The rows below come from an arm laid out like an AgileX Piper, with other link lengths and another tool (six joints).
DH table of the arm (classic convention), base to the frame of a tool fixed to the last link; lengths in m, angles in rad. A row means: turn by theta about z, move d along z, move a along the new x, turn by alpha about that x. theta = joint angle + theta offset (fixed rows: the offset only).
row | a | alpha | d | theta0
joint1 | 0 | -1.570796 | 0.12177 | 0
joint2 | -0.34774 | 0 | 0 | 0.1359
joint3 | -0.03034 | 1.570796 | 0 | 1.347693
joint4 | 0 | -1.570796 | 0.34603 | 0
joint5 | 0 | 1.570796 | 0 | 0
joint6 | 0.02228 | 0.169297 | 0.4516 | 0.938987
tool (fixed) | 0 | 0 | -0.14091 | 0
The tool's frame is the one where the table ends.
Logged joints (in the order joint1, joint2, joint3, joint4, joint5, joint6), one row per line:
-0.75 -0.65 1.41 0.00 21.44 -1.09
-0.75 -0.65 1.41 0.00 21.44 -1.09
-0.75 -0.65 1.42 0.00 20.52 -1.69
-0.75 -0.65 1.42 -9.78 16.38 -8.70
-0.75 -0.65 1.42 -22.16 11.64 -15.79
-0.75 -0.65 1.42 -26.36 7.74 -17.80
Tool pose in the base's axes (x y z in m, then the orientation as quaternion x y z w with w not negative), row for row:
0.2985 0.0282 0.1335 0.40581 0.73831 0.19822 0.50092
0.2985 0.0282 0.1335 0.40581 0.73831 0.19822 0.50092
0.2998 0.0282 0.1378 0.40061 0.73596 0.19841 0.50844
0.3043 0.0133 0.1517 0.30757 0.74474 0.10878 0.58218
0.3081 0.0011 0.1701 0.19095 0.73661 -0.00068 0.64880
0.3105 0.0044 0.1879 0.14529 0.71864 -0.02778 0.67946
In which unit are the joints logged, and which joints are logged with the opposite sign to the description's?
The joints are logged in degrees. Opposite sign: none.
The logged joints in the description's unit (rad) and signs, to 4 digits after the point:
-0.0131 -0.0113 0.0246 0.0000 0.3742 -0.0190
-0.0131 -0.0113 0.0246 0.0000 0.3742 -0.0190
-0.0131 -0.0113 0.0248 0.0000 0.3581 -0.0295
-0.0131 -0.0113 0.0248 -0.1707 0.2859 -0.1518
-0.0131 -0.0113 0.0248 -0.3868 0.2032 -0.2756
-0.0131 -0.0113 0.0248 -0.4601 0.1351 -0.3107

